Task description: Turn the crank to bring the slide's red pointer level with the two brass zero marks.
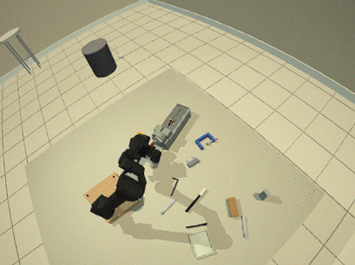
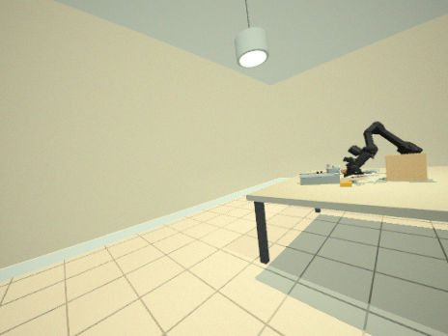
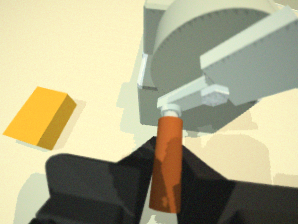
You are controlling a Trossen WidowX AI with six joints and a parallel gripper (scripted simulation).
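Right now the orange block is 13 cm to the left of my gripper tip, 3 cm below it and 2 cm behind it. From my gripper tip the other things lie so: red pointer (14 cm ahead, 4 cm above, 2 cm to the left); grey clamp (20 cm to the right, 8 cm ahead, 3 cm below); brown crank handle (3 cm above, 2 cm behind).
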